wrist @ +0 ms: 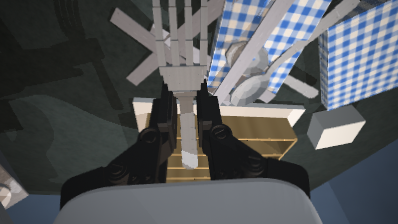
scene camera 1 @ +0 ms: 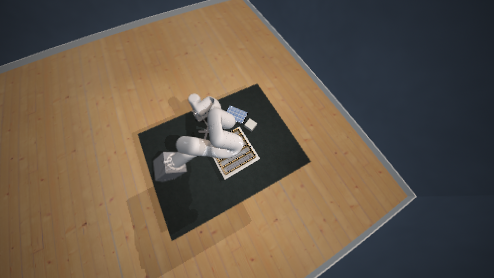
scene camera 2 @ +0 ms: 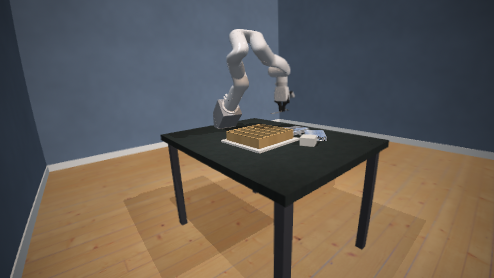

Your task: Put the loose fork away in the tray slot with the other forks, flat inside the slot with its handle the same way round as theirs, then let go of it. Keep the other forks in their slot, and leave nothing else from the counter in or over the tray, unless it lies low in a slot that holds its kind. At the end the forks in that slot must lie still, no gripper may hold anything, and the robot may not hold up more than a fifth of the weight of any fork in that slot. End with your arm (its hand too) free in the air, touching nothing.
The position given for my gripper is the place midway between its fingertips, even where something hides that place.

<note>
I see my gripper (wrist: 185, 94), a white block (wrist: 338, 126) and a tray (scene camera 2: 259, 136).
The tray shows as well in the wrist view (wrist: 253, 131).
</note>
